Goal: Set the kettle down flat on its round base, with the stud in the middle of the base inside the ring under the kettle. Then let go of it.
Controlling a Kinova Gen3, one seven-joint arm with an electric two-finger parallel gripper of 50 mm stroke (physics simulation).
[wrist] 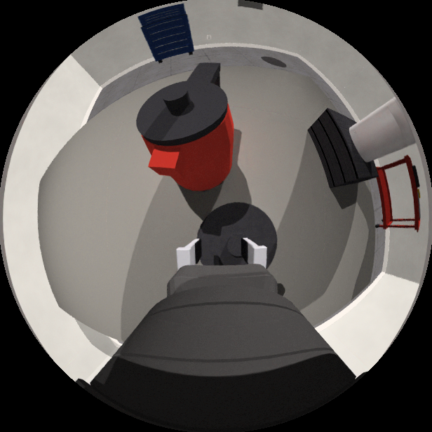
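Observation:
The red kettle (205, 157) with a dark lid and knob stands upright on the table, above the middle of the wrist view. Its dark handle (206, 75) points to the top of the view and its red spout (164, 160) to the lower left. The round dark base (260, 222) lies flat just below the kettle in the view, apart from it. The stud (236, 246) stands in the middle of the base. My gripper (220, 246) is open and empty, with its fingers over the base. The ring under the kettle is hidden.
A black ribbed block (335, 150) stands on the table (85, 200) at the right, next to a pale cylindrical part (377, 132). A red cart (384, 197) is beyond it at the far right. A blue cabinet (167, 32) stands at the top left.

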